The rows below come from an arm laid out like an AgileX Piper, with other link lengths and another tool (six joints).
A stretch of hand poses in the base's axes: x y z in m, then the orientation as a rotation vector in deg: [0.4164 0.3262 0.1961 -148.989 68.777 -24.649]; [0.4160 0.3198 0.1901 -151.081 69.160 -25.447]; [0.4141 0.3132 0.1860 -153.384 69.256 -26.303]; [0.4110 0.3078 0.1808 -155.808 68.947 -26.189]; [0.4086 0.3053 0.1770 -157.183 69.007 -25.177]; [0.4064 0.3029 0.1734 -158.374 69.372 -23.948]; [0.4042 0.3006 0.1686 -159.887 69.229 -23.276]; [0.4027 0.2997 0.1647 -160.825 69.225 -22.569]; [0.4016 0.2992 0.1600 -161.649 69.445 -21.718]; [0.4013 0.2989 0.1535 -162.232 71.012 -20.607]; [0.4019 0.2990 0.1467 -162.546 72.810 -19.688]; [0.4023 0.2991 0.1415 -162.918 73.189 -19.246]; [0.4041 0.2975 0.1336 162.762 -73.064 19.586]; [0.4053 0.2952 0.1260 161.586 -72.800 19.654]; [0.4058 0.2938 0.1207 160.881 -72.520 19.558]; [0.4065 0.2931 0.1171 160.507 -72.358 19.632]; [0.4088 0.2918 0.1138 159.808 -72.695 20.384]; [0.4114 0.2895 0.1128 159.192 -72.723 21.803]
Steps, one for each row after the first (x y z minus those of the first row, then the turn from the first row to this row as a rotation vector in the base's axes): [-0.0004 -0.0064 -0.0060 -2.134 0.579 -0.008]; [-0.0023 -0.0130 -0.0101 -4.395 1.159 0.190]; [-0.0054 -0.0184 -0.0153 -6.274 2.224 0.756]; [-0.0078 -0.0209 -0.0191 -7.024 3.386 1.014]; [-0.0100 -0.0233 -0.0227 -7.620 4.650 1.066]; [-0.0122 -0.0256 -0.0275 -8.589 5.636 1.426]; [-0.0137 -0.0265 -0.0314 -9.105 6.419 1.620]; [-0.0148 -0.0270 -0.0361 -9.529 7.278 1.668]; [-0.0151 -0.0273 -0.0426 -9.978 8.470 0.854]; [-0.0145 -0.0272 -0.0494 -10.344 9.496 -0.154]; [-0.0141 -0.0271 -0.0546 -10.593 9.973 -0.303]; [-0.0123 -0.0287 -0.0625 -11.483 10.130 -0.430]; [-0.0111 -0.0310 -0.0701 -12.552 10.508 -0.771]; [-0.0106 -0.0324 -0.0754 -13.230 10.834 -0.905]; [-0.0099 -0.0331 -0.0790 -13.617 10.929 -0.977]; [-0.0076 -0.0344 -0.0823 -14.123 10.645 -1.481]; [-0.0050 -0.0367 -0.0833 -14.811 9.938 -1.834]
